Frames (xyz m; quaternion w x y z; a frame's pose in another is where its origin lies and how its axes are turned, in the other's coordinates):
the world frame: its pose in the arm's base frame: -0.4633 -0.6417 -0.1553 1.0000 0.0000 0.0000 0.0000
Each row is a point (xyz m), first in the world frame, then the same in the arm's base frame.
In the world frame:
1: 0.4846 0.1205 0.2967
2: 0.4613 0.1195 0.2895
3: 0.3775 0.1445 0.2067
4: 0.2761 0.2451 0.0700
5: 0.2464 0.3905 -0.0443
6: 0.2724 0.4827 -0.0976
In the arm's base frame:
1: 0.0213 -0.5212 0.1414
2: -0.0020 -0.5222 0.1342
3: -0.0858 -0.4972 0.0514
4: -0.1872 -0.3966 -0.0853
5: -0.2169 -0.2512 -0.1996
6: -0.1909 -0.1590 -0.2529

